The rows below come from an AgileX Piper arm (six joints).
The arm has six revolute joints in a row. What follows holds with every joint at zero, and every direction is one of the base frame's. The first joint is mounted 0.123 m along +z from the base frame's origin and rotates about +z. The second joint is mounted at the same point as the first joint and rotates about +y. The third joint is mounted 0.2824 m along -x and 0.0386 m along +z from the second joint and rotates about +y. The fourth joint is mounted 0.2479 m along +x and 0.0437 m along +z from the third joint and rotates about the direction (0.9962, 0, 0.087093). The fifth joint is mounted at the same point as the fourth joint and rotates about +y. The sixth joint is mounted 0.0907 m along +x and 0.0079 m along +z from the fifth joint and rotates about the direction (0.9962, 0, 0.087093). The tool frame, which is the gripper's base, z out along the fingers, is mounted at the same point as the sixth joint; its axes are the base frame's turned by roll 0, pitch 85.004 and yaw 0 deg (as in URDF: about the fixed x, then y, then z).
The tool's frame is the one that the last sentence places.
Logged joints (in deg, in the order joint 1, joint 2, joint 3, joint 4, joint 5, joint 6), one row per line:
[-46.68 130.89 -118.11 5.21 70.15 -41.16]
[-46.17 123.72 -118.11 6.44 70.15 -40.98]
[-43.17 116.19 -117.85 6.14 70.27 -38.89]
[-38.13 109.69 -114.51 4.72 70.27 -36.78]
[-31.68 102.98 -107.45 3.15 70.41 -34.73]
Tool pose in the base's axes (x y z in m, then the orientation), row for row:
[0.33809 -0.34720 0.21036 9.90 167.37 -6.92]
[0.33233 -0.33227 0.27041 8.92 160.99 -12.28]
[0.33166 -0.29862 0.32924 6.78 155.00 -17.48]
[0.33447 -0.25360 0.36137 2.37 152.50 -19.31]
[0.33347 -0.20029 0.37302 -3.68 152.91 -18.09]
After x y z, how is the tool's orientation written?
As a rotation vector, in degrees.
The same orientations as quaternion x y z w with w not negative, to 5 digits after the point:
[0.05866 0.99176 -0.04100 0.10622]
[0.05446 0.98292 -0.07498 0.15899]
[0.04249 0.97130 -0.10954 0.20680]
[0.01501 0.96602 -0.12232 0.22720]
[-0.02328 0.96739 -0.11445 0.22478]

